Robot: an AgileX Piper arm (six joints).
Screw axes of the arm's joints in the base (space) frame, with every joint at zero. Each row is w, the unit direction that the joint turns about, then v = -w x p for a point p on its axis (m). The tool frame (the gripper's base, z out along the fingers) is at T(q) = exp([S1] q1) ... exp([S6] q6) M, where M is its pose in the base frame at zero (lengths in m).
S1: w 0 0 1 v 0 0 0
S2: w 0 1 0 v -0.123 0 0
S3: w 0 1 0 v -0.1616 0 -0.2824
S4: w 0.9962 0 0.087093 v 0 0.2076 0
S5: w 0 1 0 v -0.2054 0 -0.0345
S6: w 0.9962 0 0.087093 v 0 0.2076 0
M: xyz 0.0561 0 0.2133 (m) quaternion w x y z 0.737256 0 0.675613 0
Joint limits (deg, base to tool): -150..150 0..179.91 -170..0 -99.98..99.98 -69.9..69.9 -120..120
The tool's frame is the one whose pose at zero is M.
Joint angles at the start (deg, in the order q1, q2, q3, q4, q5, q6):
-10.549 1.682 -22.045 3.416 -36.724 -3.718
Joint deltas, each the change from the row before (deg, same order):
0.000 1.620 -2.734 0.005 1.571 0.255
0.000 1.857 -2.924 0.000 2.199 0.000
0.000 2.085 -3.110 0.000 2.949 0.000
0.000 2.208 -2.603 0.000 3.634 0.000
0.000 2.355 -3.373 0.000 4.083 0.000
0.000 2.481 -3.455 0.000 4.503 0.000
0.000 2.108 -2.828 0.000 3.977 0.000
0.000 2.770 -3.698 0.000 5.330 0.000
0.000 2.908 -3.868 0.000 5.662 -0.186
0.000 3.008 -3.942 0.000 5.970 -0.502
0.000 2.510 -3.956 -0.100 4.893 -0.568
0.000 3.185 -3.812 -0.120 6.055 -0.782
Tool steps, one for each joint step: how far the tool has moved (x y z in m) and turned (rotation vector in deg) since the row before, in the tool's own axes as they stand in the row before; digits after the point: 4 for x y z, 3 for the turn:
-0.0059 0.0004 0.0102 -0.079 0.455 0.298
-0.0049 0.0005 0.0111 -0.121 1.129 0.036
-0.0037 0.0006 0.0120 -0.168 1.919 0.032
0.0006 0.0006 0.0112 -0.216 3.233 0.011
-0.0026 0.0007 0.0127 -0.241 3.058 0.025
-0.0021 0.0007 0.0129 -0.268 3.521 0.020
-0.0012 0.0005 0.0105 -0.238 3.250 0.012
-0.0016 0.0007 0.0133 -0.320 4.392 0.011
-0.0018 0.0006 0.0135 -0.349 4.691 -0.180
-0.0018 0.0006 0.0133 -0.398 5.022 -0.502
-0.0060 0.0003 0.0102 -0.341 3.433 -0.676
-0.0008 0.0004 0.0133 -0.495 5.406 -0.906

